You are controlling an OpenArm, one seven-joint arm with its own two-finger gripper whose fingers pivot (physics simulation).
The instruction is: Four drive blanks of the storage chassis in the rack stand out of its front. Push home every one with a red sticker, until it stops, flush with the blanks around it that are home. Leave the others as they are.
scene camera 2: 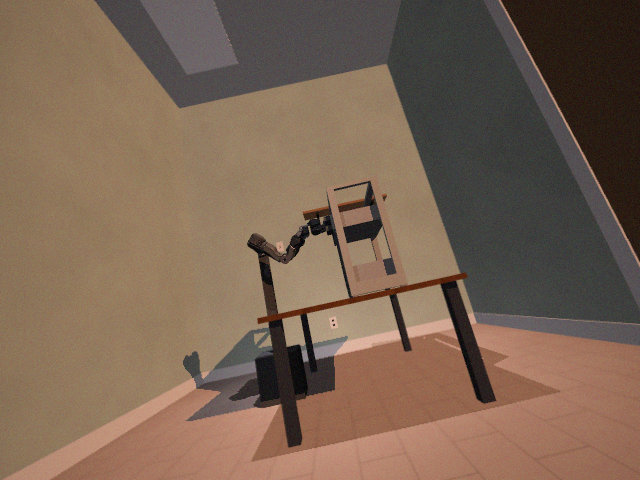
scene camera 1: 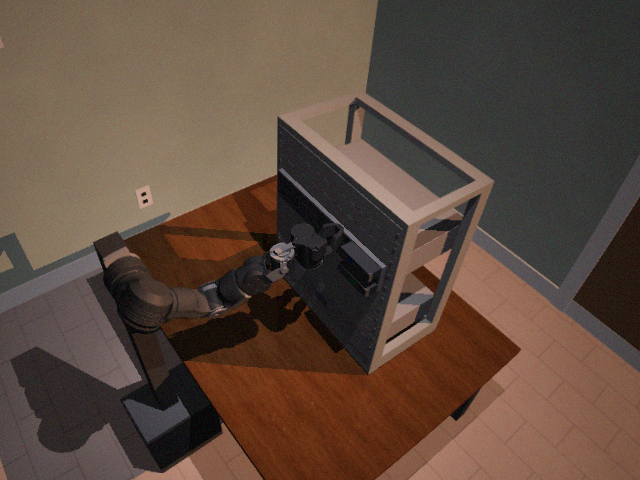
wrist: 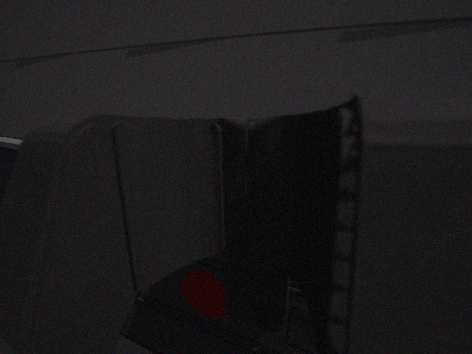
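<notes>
The storage chassis (scene camera 1: 295, 198) is a dark band in the rack (scene camera 1: 348, 170) (scene camera 2: 344, 250), under a pale edge strip. Near its right end, an upper blank (scene camera 1: 362, 259) and a lower blank (scene camera 1: 356, 279) stand out of the front; their stickers do not show in scene camera 1. My gripper (scene camera 1: 336, 235) (scene camera 2: 329, 224) (wrist: 265, 217) is shut and empty, at the chassis front just left of the upper standing-out blank. In the wrist view, a red sticker (wrist: 204, 295) on a dark blank shows beside the fingertips. How far that blank stands out is too dark to tell.
The rack stands on a wooden table (scene camera 1: 330, 408) (scene camera 2: 361, 298). A perforated dark panel (scene camera 1: 330, 193) covers the rack front above the chassis, and a plain dark panel lies below. The arm (scene camera 1: 242, 279) (scene camera 2: 295, 240) reaches in from the left, casting shadows on the table.
</notes>
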